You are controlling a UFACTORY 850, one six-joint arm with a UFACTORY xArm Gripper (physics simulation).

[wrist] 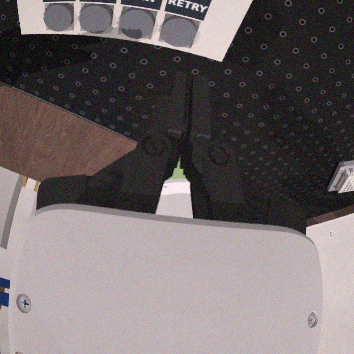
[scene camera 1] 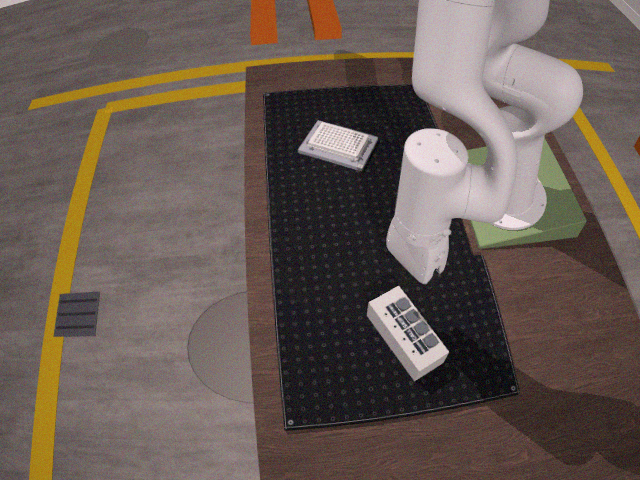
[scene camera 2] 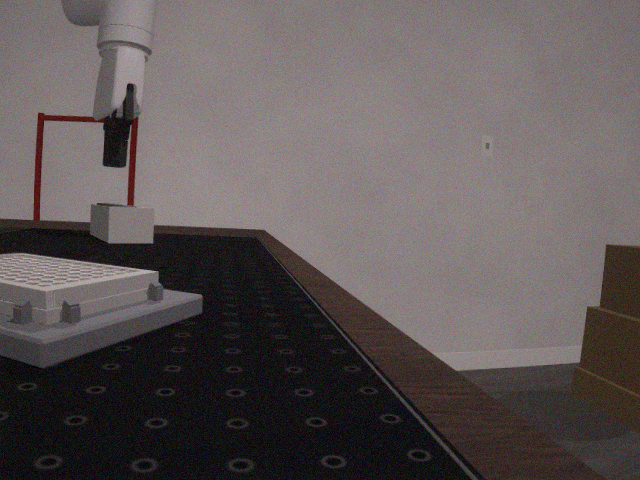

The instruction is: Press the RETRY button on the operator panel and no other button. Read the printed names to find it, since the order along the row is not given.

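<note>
The white operator panel (scene camera 1: 430, 363) (scene camera 2: 130, 225) (wrist: 223, 31) stands on the black mat. It has a row of grey round buttons. In the wrist view the RETRY label (wrist: 188, 6) is readable at the right end, beside its button (wrist: 178, 31); the other names are cut off by the top edge. This end button (scene camera 1: 403, 304) is nearest the well plate. The small indicator dots look dark in scene camera 1. My gripper (scene camera 2: 114, 165) (wrist: 186, 92) is shut and empty, raised clear above the panel. Its fingers are mostly hidden in scene camera 1.
A white well plate (scene camera 1: 338, 138) (scene camera 2: 77, 276) sits on a grey base (scene camera 1: 325, 158) (scene camera 2: 124, 325) on the black mat (scene camera 1: 330, 258). The arm stands on a green block (scene camera 1: 555, 227). A red frame (scene camera 2: 38, 165) and brown stepped boxes (scene camera 2: 610, 341) show in scene camera 2.
</note>
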